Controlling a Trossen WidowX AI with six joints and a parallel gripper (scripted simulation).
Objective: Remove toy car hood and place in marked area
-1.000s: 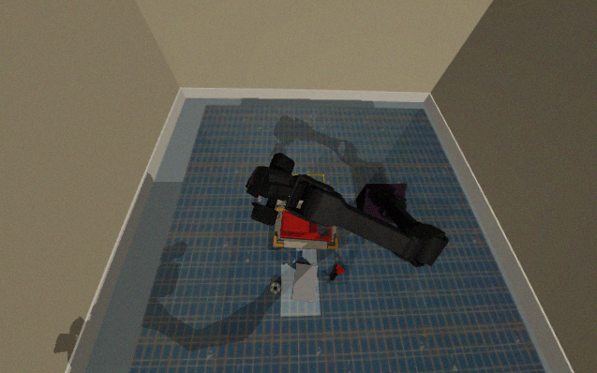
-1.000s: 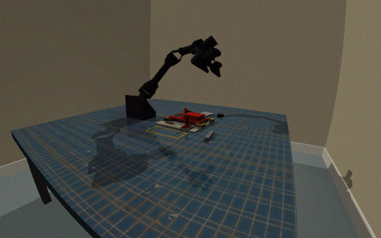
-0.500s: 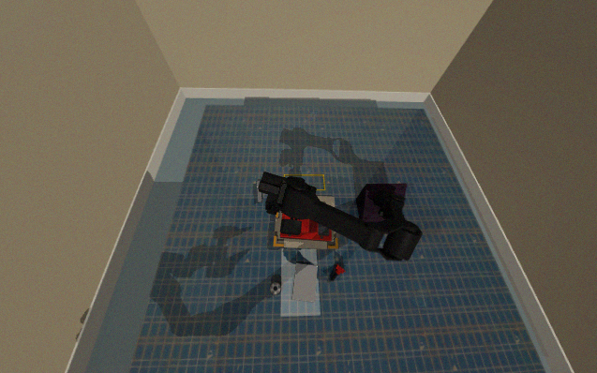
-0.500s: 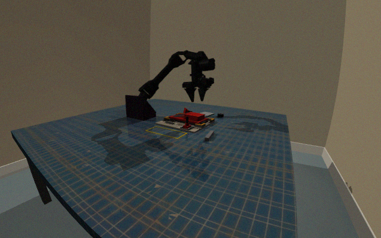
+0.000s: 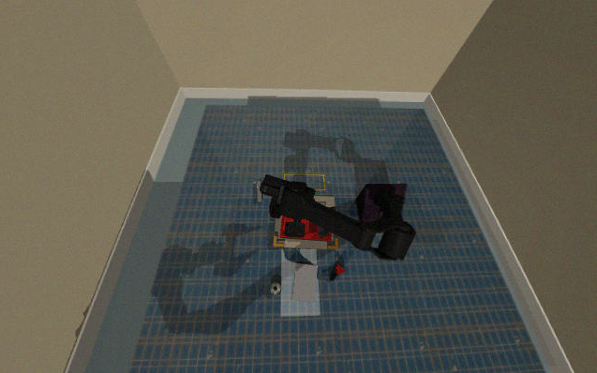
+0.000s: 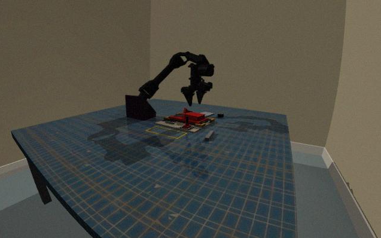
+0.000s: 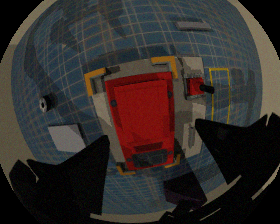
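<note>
Right now my gripper tip is 60 mm above the hood. Also, from my gripper tip: grey bar: 180 mm ahead, 130 mm to the right, 90 mm below.
</note>
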